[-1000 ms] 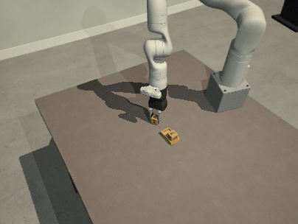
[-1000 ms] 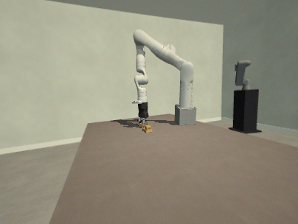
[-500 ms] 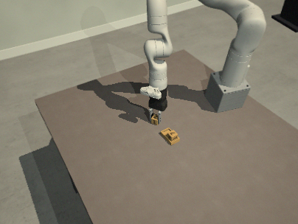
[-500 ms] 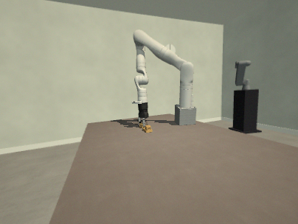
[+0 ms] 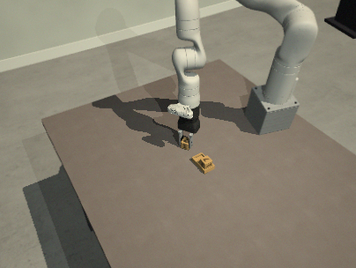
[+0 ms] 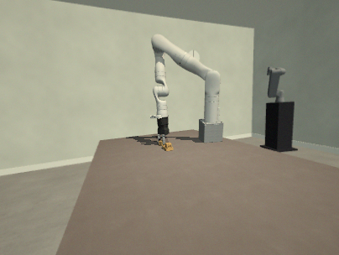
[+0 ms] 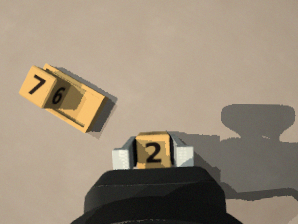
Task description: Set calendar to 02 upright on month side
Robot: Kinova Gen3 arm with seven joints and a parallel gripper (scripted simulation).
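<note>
Now: the orange cube 1 cm below my hand. Round my hand: tray 3 cm behind, 10 cm to the left, 2 cm below.
</note>
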